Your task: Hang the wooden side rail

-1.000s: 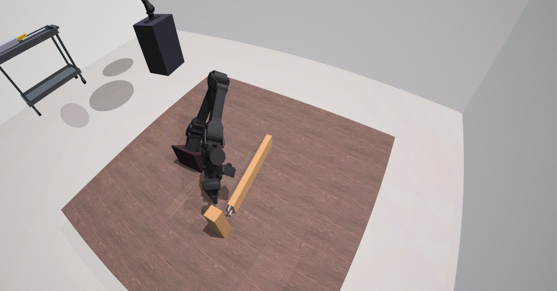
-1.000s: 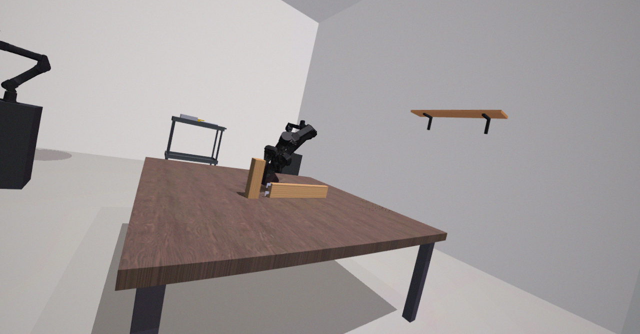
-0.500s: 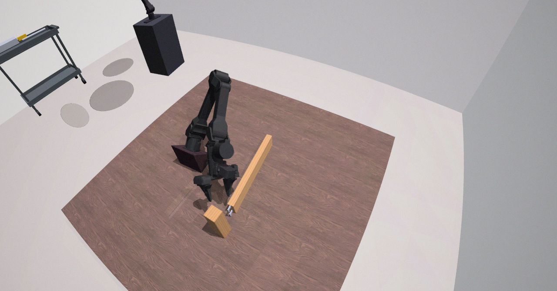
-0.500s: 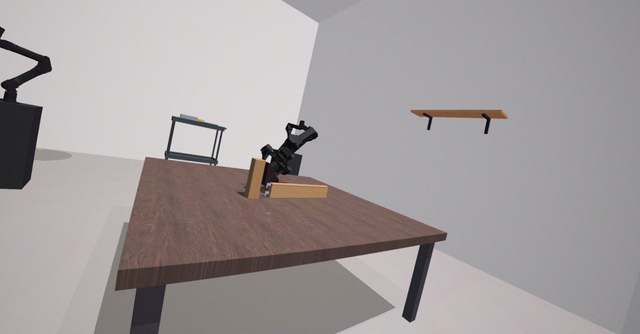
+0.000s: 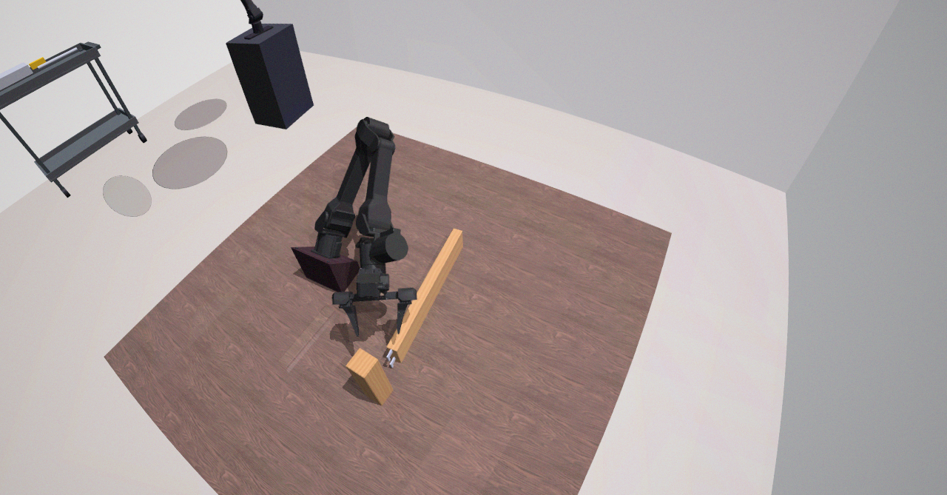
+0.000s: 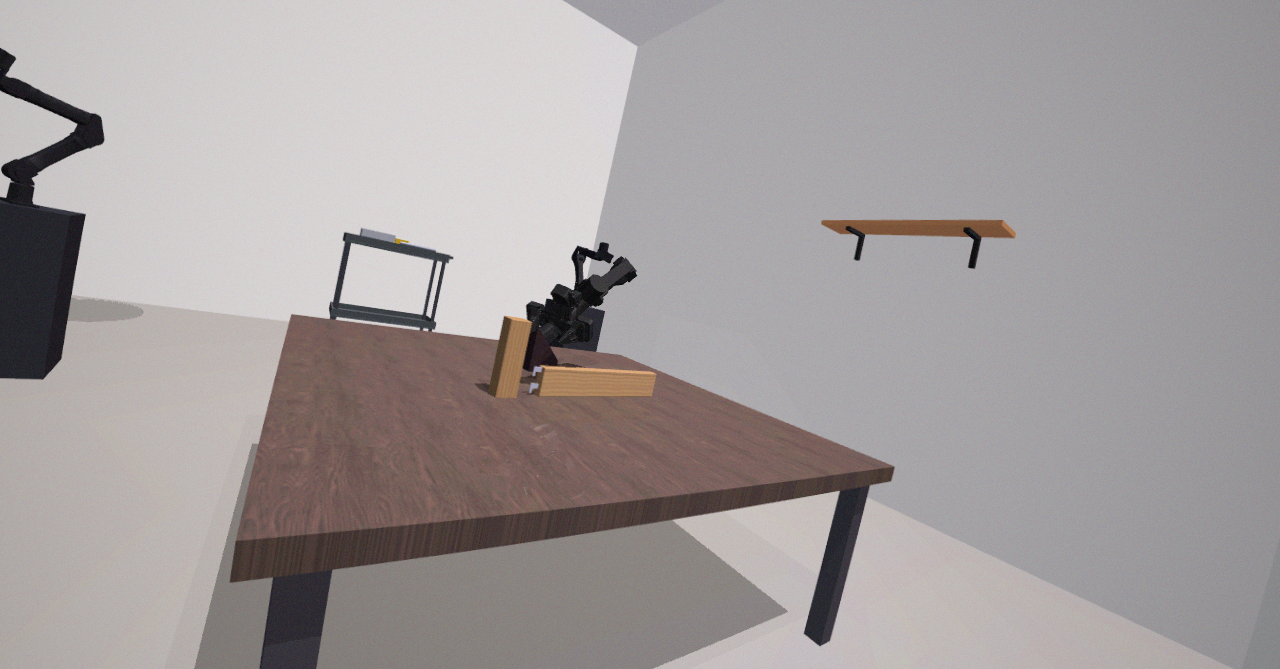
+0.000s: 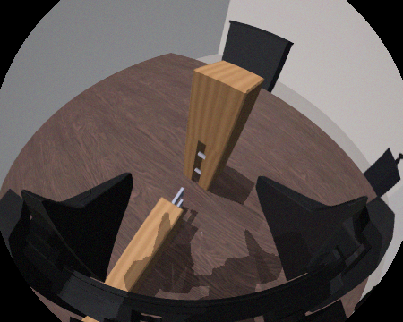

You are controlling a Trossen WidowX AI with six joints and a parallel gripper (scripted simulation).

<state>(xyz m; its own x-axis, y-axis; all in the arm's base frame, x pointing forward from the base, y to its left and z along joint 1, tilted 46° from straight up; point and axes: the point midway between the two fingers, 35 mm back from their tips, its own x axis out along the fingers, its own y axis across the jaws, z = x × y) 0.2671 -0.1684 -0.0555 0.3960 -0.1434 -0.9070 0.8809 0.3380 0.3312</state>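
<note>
Right now my gripper tip is 80 mm to the left of the headboard post, 50 mm above it and 20 mm short of it.
</note>
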